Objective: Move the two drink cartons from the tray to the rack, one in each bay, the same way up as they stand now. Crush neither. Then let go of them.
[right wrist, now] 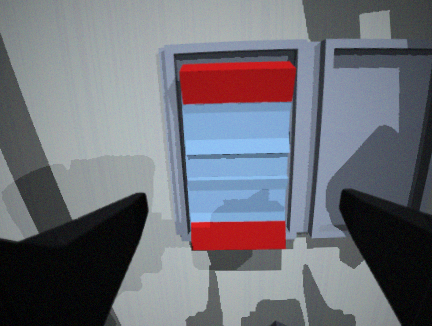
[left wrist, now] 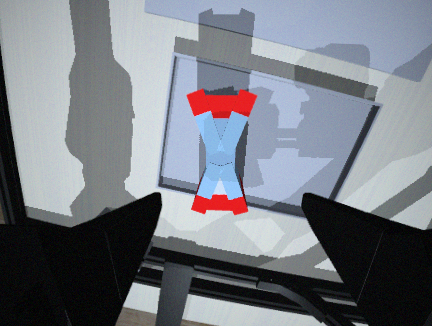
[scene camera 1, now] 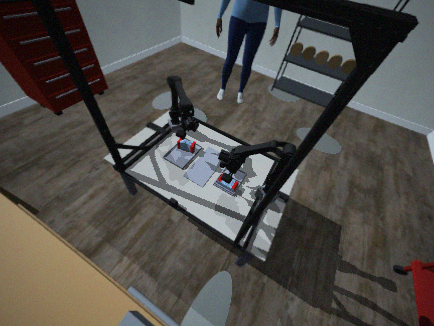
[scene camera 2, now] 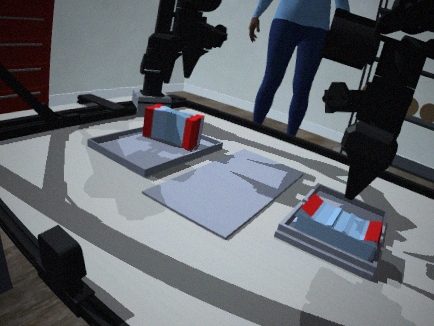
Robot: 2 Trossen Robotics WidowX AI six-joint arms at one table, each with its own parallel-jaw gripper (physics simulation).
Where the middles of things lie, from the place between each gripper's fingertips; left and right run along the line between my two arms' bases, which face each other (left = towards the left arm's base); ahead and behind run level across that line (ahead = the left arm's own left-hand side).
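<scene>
Measured from my left hand: grey tray (scene camera 2: 145,156) 140 mm below, 40 mm behind, 10 mm to the right; flat grey mat (scene camera 2: 221,196) 140 mm below, 10 mm ahead, 210 mm to the right. Going by their middles, the grey tray is the nearest to my left hand of the things named here.
Measured from my right hand: flat grey mat 100 mm below, 10 mm ahead, 220 mm to the left; grey tray 90 mm below, 30 mm behind, 420 mm to the left. By its middle, the grey tray is nearer to my left hand than to my right hand.
</scene>
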